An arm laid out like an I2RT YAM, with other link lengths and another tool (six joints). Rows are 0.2 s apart.
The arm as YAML. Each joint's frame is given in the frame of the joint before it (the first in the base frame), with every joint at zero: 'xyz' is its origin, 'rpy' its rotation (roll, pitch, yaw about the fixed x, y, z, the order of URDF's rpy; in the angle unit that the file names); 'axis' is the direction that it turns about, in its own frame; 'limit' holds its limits. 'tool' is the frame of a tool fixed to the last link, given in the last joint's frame.
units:
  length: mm
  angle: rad
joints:
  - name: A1
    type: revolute
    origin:
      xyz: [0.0, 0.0, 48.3]
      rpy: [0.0, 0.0, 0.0]
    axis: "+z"
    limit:
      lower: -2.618
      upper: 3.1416
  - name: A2
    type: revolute
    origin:
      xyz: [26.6, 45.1, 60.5]
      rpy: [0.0, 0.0, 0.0]
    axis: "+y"
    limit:
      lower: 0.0
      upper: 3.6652
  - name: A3
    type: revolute
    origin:
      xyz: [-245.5, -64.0, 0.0]
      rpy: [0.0, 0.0, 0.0]
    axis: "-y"
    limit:
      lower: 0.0
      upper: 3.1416
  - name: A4
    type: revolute
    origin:
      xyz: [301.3, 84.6, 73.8]
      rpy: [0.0, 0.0, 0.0]
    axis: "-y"
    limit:
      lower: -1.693
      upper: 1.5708
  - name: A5
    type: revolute
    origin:
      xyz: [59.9, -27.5, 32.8]
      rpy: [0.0, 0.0, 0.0]
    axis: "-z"
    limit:
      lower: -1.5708
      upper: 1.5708
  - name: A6
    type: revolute
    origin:
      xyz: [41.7, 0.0, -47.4]
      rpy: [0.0, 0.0, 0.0]
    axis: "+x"
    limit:
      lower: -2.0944
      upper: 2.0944
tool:
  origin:
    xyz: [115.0, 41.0, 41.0]
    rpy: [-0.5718, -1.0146, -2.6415]
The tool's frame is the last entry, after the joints.
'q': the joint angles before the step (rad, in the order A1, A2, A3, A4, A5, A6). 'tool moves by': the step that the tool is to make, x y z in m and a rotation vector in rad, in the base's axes. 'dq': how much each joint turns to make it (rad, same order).
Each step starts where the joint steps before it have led.
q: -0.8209, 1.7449, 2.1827, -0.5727, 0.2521, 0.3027
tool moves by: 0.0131, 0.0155, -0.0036, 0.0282, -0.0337, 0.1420
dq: -0.0051, -0.0273, -0.0472, 0.0179, -0.1517, 0.0239
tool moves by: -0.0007, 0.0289, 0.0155, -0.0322, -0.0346, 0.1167
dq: 0.0007, -0.0672, -0.0543, 0.0346, -0.1156, -0.0095
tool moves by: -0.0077, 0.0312, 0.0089, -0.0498, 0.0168, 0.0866
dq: 0.0000, -0.0848, -0.0661, 0.0035, -0.0827, -0.0528
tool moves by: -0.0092, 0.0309, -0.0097, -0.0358, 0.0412, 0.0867
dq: -0.0042, -0.1141, -0.1319, 0.0075, -0.0867, -0.0616
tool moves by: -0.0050, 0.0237, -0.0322, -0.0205, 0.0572, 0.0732
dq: -0.0017, -0.1202, -0.1904, 0.0327, -0.0692, -0.0645
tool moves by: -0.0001, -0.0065, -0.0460, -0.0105, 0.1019, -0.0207
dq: -0.0112, -0.0472, -0.1360, 0.0084, 0.0221, -0.0826
